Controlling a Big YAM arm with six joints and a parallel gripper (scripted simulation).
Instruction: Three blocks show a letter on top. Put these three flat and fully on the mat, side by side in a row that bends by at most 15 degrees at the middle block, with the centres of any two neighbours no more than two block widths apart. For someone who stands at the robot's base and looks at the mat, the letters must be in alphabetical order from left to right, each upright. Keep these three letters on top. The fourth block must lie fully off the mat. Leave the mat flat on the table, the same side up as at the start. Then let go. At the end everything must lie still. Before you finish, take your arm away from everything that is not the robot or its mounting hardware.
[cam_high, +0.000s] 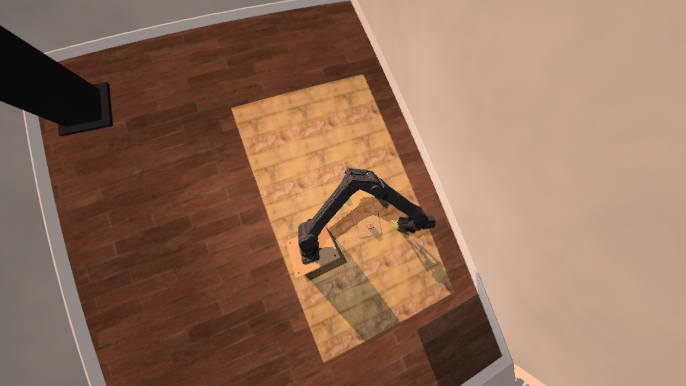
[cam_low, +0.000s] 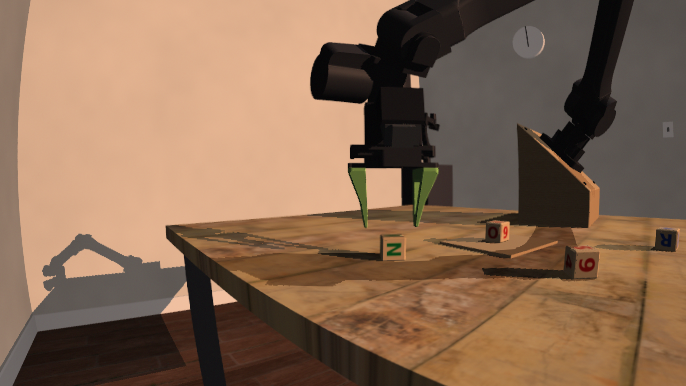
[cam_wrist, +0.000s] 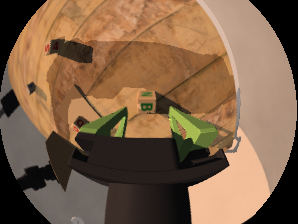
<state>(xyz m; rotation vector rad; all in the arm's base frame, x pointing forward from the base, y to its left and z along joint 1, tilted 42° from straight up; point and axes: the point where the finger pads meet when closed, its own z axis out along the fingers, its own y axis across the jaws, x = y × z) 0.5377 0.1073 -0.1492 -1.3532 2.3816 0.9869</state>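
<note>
My hand is 40 mm above the block. Also, from my hand: thin brown mat: 180 mm behind, 50 mm to the left, 50 mm below.
</note>
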